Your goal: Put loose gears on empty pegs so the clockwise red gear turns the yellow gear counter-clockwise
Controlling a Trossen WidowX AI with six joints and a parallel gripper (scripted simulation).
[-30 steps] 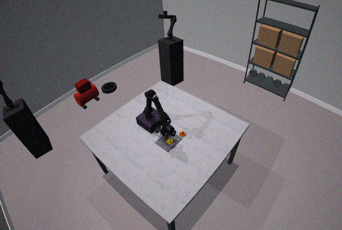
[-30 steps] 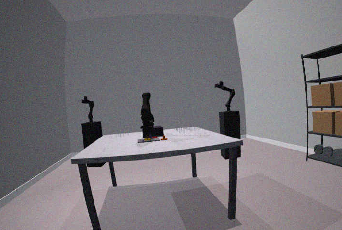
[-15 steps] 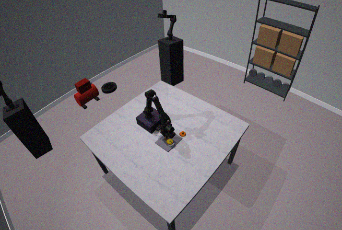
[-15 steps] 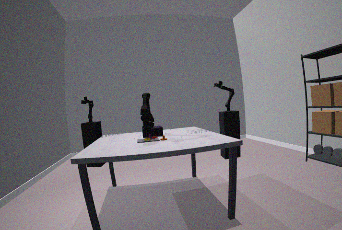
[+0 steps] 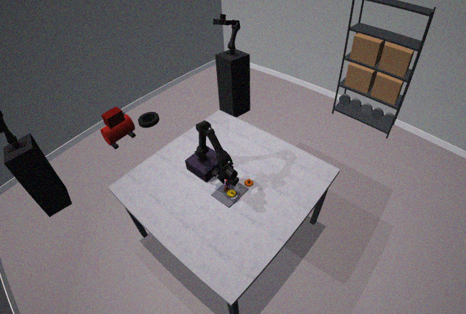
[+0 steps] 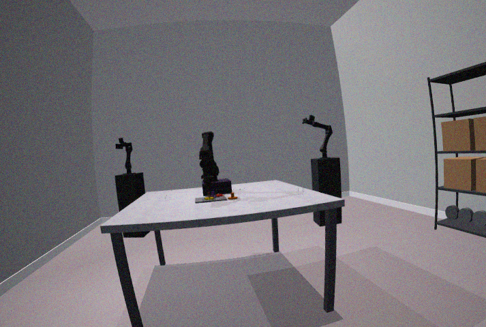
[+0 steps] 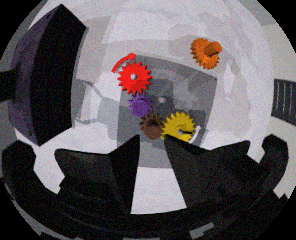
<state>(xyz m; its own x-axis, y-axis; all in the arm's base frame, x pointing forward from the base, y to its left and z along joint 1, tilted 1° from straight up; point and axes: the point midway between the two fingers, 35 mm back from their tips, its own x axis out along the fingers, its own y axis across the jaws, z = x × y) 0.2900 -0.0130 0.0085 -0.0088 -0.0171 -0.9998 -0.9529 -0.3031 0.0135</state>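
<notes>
The brown gear lies 4 cm below my gripper tip. From my gripper tip the other things lie so: purple gear (2 cm behind, 3 cm to the left, 4 cm below); yellow gear (5 cm ahead, 5 cm below); red gear (4 cm behind, 6 cm to the left, 5 cm below).
</notes>
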